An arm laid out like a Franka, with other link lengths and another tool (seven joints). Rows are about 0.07 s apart.
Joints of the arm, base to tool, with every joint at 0 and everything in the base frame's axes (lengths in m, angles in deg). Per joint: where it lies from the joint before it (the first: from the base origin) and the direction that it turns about. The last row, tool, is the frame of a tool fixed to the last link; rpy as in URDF.
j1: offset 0.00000 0.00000 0.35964 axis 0 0 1
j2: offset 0.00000 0.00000 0.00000 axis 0 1 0
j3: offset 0.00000 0.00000 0.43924 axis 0 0 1
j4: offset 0.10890 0.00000 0.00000 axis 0 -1 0
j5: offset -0.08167 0.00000 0.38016 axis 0 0 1
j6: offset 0.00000 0.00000 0.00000 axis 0 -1 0
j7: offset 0.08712 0.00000 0.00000 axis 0 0 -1
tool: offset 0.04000 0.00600 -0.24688 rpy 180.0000 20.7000 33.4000
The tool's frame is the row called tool.
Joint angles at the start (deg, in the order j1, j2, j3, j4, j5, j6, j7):
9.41 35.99 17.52 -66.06 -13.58 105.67 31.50
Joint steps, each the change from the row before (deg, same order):
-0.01 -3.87 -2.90 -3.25 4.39 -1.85 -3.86
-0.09 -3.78 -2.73 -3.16 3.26 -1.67 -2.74
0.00 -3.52 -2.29 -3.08 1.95 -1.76 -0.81
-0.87 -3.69 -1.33 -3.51 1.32 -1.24 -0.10
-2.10 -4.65 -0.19 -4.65 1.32 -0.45 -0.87
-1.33 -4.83 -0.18 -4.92 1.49 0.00 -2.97
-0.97 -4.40 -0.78 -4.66 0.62 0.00 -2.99
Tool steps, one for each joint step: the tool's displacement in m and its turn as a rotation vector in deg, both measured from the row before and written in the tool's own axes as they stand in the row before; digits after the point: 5 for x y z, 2 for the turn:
-0.03205 0.00874 -0.00894 1.28 -1.73 -1.57
-0.03336 0.01152 -0.00838 1.07 -1.32 -0.42
-0.03358 0.01049 -0.00489 0.95 -1.50 1.06
-0.03528 0.01342 -0.00311 1.13 -1.11 1.72
-0.04107 0.01369 -0.00365 1.18 -0.36 1.07
-0.03843 0.00050 -0.00246 0.27 0.06 -1.59
-0.03662 0.00459 0.00262 -0.40 -0.26 -1.16

